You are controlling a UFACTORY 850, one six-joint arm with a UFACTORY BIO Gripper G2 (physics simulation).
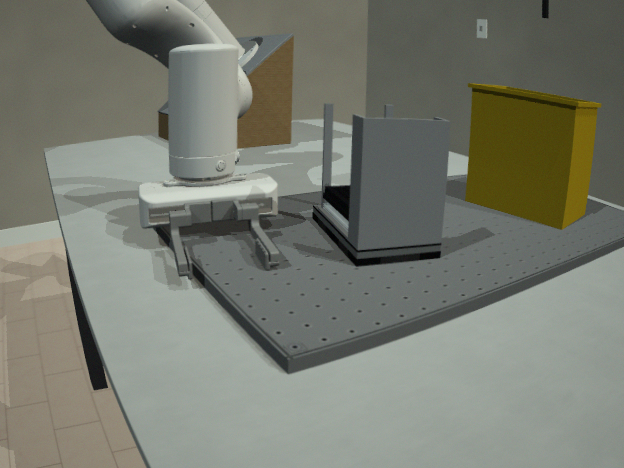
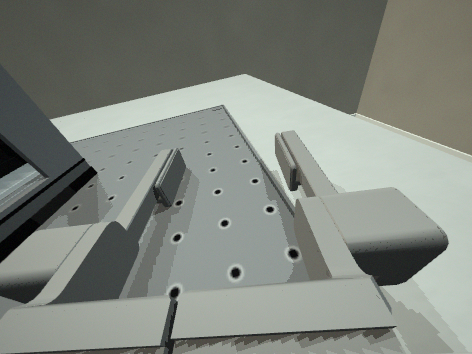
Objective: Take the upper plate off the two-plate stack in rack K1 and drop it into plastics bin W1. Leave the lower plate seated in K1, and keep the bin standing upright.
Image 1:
my gripper: 229, 266
yellow bin W1: 530, 155
